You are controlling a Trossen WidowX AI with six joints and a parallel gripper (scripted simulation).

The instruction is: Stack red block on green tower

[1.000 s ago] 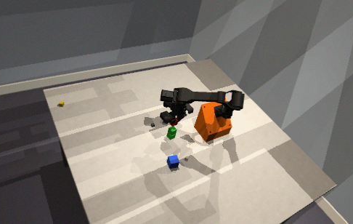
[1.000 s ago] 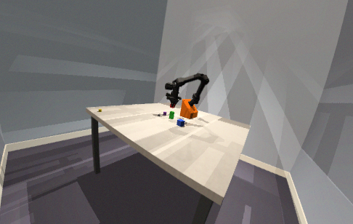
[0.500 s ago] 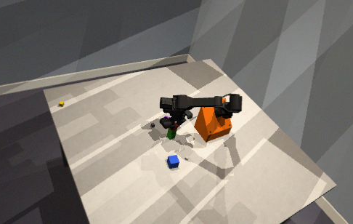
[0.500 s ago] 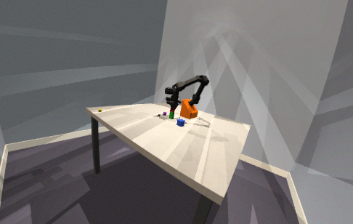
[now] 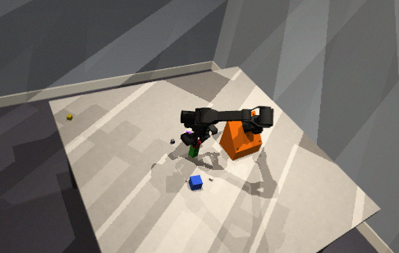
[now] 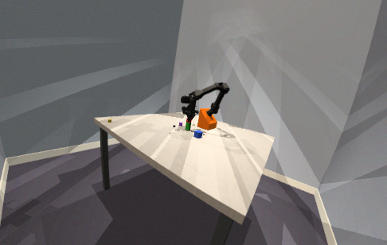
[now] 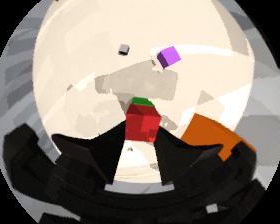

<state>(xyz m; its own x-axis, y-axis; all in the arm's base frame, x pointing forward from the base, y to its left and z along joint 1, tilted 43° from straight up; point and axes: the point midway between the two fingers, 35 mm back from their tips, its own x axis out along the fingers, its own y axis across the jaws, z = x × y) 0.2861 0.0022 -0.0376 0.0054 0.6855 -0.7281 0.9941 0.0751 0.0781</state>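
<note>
The red block is 1 cm to the right of my gripper tip and 1 cm above it. From my gripper tip the other things lie so: blue block (9 cm ahead, 16 cm to the left, 5 cm below); purple block (3 cm behind, 12 cm to the right, 6 cm below); small grey cube (6 cm ahead, 12 cm to the right, 7 cm below).
</note>
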